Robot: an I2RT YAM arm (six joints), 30 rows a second.
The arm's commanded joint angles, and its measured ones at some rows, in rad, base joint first. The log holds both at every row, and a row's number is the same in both.
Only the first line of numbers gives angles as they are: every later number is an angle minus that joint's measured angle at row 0.
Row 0, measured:
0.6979, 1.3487, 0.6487, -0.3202, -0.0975, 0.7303
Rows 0 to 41, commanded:
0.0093, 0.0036, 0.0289, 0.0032, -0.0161, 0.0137
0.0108, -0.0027, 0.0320, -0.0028, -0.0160, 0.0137
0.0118, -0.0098, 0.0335, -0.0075, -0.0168, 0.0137
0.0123, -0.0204, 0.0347, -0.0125, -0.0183, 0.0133
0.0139, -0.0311, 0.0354, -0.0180, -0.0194, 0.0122
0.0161, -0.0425, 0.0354, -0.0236, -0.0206, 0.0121
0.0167, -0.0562, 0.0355, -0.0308, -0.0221, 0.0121
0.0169, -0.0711, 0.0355, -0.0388, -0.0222, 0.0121
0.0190, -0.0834, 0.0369, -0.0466, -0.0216, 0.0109
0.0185, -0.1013, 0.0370, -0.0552, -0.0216, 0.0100
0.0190, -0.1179, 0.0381, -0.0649, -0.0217, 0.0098
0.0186, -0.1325, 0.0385, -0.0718, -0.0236, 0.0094
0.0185, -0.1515, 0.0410, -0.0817, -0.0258, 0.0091
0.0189, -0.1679, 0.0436, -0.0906, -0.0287, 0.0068
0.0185, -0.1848, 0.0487, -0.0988, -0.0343, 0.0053
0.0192, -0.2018, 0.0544, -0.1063, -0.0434, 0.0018
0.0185, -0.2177, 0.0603, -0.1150, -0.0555, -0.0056
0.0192, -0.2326, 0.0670, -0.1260, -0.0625, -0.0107
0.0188, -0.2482, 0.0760, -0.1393, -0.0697, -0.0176
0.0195, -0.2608, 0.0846, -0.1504, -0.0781, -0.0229
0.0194, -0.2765, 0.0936, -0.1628, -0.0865, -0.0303
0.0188, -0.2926, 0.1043, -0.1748, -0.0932, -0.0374
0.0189, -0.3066, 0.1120, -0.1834, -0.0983, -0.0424
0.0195, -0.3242, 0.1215, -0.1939, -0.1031, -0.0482
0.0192, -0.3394, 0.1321, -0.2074, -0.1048, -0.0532
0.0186, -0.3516, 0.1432, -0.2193, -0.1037, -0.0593
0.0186, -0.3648, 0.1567, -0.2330, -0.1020, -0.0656
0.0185, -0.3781, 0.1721, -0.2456, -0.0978, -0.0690
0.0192, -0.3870, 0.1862, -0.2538, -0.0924, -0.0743
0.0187, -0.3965, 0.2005, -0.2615, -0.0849, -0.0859
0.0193, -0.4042, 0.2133, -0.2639, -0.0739, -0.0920
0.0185, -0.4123, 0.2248, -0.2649, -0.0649, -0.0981
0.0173, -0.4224, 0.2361, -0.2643, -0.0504, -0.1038
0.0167, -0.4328, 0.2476, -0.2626, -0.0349, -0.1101
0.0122, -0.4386, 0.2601, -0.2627, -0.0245, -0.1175
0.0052, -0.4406, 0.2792, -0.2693, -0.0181, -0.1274
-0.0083, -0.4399, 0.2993, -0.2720, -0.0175, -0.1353
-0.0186, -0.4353, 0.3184, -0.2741, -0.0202, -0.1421
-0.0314, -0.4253, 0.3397, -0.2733, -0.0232, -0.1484
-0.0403, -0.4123, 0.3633, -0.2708, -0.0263, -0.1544
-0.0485, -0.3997, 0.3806, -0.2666, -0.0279, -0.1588
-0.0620, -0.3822, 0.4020, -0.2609, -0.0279, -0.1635
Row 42, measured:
-0.0423, -0.4017, 0.3502, -0.2705, -0.0503, -0.1297
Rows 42 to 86, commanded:
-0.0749, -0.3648, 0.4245, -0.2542, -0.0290, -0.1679
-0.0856, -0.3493, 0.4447, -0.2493, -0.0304, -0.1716
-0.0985, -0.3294, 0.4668, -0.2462, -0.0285, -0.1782
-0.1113, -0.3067, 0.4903, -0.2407, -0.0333, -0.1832
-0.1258, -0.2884, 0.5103, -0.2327, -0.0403, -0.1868
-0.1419, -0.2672, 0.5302, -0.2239, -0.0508, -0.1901
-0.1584, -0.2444, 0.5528, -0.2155, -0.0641, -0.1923
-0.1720, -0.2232, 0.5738, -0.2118, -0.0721, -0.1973
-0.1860, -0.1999, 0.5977, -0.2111, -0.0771, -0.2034
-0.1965, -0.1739, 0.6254, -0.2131, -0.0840, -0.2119
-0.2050, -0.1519, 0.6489, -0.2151, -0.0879, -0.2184
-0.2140, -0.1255, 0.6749, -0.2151, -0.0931, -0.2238
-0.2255, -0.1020, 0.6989, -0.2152, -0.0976, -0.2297
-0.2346, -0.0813, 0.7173, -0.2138, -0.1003, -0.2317
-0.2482, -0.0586, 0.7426, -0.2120, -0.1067, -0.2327
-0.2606, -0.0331, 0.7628, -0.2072, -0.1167, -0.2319
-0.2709, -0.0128, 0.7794, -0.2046, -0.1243, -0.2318
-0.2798, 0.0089, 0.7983, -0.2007, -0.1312, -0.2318
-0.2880, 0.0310, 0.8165, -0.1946, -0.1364, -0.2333
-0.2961, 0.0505, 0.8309, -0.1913, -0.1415, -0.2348
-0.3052, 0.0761, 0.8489, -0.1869, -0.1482, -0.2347
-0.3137, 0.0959, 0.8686, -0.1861, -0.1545, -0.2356
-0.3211, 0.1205, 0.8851, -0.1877, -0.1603, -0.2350
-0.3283, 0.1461, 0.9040, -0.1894, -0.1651, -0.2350
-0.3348, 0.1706, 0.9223, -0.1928, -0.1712, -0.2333
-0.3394, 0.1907, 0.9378, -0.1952, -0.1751, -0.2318
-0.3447, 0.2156, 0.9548, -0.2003, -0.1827, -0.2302
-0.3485, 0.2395, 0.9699, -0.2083, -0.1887, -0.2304
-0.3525, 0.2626, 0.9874, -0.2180, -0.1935, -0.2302
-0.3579, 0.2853, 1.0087, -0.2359, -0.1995, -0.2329
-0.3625, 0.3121, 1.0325, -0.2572, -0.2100, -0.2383
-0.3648, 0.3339, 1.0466, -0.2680, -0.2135, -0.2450
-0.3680, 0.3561, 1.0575, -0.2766, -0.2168, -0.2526
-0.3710, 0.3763, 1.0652, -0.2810, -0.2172, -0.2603
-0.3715, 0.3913, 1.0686, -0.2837, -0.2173, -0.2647
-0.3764, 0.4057, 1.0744, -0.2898, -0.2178, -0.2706
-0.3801, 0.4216, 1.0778, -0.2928, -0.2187, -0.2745
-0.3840, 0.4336, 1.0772, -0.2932, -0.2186, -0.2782
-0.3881, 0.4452, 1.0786, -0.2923, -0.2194, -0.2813
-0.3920, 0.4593, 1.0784, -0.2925, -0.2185, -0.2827
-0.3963, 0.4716, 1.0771, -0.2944, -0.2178, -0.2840
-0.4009, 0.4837, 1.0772, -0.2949, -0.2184, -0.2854
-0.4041, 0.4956, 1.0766, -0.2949, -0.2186, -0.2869
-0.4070, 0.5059, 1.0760, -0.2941, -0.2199, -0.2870
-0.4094, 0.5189, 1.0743, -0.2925, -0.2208, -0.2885
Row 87, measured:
-0.3979, 0.5039, 1.0567, -0.2831, -0.2166, -0.2681
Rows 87 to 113, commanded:
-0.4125, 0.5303, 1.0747, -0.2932, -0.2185, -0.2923
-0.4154, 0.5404, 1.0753, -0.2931, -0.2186, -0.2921
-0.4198, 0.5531, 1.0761, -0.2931, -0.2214, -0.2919
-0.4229, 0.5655, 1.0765, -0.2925, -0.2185, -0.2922
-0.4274, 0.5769, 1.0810, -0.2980, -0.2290, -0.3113
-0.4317, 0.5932, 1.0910, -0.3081, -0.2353, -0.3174
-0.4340, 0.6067, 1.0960, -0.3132, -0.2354, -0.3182
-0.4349, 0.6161, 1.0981, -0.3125, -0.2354, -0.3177
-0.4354, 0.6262, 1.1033, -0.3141, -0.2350, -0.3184
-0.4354, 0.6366, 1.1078, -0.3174, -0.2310, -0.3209
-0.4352, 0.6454, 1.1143, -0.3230, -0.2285, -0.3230
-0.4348, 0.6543, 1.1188, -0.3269, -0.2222, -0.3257
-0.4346, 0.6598, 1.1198, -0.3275, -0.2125, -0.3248
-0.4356, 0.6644, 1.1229, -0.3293, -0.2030, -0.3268
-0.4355, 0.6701, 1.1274, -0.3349, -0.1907, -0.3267
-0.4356, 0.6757, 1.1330, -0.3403, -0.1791, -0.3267
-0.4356, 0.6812, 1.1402, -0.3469, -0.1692, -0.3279
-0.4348, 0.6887, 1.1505, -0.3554, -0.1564, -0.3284
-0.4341, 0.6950, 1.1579, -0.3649, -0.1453, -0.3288
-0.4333, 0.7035, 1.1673, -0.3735, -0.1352, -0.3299
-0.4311, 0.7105, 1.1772, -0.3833, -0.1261, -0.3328
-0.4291, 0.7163, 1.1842, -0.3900, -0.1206, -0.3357
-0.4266, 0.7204, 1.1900, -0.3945, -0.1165, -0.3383
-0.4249, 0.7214, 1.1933, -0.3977, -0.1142, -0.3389
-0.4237, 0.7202, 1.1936, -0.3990, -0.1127, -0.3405
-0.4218, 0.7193, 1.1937, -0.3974, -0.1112, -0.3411
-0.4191, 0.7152, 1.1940, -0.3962, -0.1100, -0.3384
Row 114, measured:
-0.4253, 0.7157, 1.1746, -0.3697, -0.1465, -0.3330
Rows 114 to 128, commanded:
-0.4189, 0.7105, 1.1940, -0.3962, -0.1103, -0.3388
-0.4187, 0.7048, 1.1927, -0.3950, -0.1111, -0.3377
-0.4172, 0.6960, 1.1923, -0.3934, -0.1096, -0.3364
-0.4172, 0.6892, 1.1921, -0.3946, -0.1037, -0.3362
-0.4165, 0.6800, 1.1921, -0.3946, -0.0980, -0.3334
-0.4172, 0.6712, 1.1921, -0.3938, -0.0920, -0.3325
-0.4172, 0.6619, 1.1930, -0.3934, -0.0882, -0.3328
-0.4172, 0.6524, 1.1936, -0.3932, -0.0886, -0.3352
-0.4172, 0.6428, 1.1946, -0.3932, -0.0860, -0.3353
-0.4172, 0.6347, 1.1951, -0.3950, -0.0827, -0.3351
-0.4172, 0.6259, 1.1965, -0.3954, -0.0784, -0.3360
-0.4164, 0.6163, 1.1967, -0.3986, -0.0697, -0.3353
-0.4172, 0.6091, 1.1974, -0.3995, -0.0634, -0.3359
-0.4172, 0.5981, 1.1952, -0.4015, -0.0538, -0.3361
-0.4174, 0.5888, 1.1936, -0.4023, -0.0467, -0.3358
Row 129, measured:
-0.4181, 0.6684, 1.1749, -0.3876, -0.0969, -0.3341
